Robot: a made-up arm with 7 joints.
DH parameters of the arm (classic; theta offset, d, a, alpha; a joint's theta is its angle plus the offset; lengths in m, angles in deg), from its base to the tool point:
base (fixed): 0 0 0 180
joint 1: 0 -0.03 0.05 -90
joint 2: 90 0.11 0.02 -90
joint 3: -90 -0.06 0.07 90
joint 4: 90 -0.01 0.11 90
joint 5: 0 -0.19 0 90
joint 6: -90 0.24 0.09 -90
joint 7: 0 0.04 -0.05 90
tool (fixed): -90 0.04 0 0
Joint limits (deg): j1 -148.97..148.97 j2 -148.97..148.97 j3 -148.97..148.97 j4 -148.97..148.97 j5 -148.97..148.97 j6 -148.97..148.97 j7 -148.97..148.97
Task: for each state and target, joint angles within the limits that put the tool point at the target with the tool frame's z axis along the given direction. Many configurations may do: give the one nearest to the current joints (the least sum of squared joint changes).
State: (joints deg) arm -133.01 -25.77 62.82 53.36 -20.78 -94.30 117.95
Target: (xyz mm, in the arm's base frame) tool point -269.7 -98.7 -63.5 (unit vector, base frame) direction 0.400 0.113 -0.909
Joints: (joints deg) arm -148.97 -50.58 42.15 14.03 -7.99 -51.49 136.63
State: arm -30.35 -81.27 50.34 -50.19 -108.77 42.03 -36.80
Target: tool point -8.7 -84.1 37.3 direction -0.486 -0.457 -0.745
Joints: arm -44.72 -66.84 44.68 -70.47 -112.67 58.26 -20.14
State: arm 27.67 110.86 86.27 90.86 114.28 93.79 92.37
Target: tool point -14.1 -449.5 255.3 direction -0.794 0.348 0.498
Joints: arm 28.18 77.71 104.75 87.33 120.15 70.27 129.53
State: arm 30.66 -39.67 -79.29 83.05 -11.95 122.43 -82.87
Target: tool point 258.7 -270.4 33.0 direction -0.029 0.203 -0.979
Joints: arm 0.94 -44.45 -67.11 72.86 -15.27 118.40 -104.58
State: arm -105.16 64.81 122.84 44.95 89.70 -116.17 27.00
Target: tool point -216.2 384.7 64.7 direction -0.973 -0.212 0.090
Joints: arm -123.61 83.86 117.42 55.74 59.87 -87.53 69.59
